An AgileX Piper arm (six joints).
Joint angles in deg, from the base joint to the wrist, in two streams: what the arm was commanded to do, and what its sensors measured. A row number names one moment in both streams.
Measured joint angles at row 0:
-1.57, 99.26, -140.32, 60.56, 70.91, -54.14
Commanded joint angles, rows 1 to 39:
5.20, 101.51, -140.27, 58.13, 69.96, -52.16
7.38, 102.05, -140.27, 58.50, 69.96, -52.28
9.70, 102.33, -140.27, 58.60, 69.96, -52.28
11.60, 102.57, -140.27, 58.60, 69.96, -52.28
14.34, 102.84, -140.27, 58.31, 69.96, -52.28
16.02, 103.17, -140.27, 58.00, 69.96, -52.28
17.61, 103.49, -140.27, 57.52, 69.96, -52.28
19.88, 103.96, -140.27, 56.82, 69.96, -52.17
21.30, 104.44, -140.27, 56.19, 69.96, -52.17
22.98, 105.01, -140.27, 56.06, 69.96, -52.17
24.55, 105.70, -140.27, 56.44, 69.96, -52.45
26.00, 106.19, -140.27, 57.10, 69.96, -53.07
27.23, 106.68, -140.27, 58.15, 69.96, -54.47
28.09, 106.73, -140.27, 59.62, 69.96, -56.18
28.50, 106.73, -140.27, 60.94, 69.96, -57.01
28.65, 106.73, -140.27, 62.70, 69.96, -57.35
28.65, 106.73, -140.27, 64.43, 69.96, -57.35
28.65, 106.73, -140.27, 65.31, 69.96, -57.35
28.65, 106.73, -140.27, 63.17, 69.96, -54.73
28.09, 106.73, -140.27, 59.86, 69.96, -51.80
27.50, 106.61, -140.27, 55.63, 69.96, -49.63
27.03, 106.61, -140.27, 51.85, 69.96, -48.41
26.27, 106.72, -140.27, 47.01, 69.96, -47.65
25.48, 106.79, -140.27, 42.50, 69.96, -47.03
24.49, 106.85, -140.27, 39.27, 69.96, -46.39
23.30, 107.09, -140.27, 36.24, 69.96, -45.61
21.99, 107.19, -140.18, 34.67, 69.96, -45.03
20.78, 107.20, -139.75, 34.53, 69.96, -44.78
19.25, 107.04, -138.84, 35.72, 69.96, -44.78
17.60, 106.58, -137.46, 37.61, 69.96, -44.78
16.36, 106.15, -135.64, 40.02, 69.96, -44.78
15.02, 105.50, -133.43, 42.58, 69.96, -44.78
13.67, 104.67, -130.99, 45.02, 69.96, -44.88
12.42, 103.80, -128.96, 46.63, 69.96, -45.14
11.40, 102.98, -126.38, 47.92, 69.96, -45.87
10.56, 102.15, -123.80, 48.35, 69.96, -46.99
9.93, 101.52, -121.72, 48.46, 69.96, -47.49
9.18, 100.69, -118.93, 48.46, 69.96, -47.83
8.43, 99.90, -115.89, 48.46, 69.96, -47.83
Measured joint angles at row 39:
11.13, 103.19, -124.10, 46.18, 71.08, -46.40
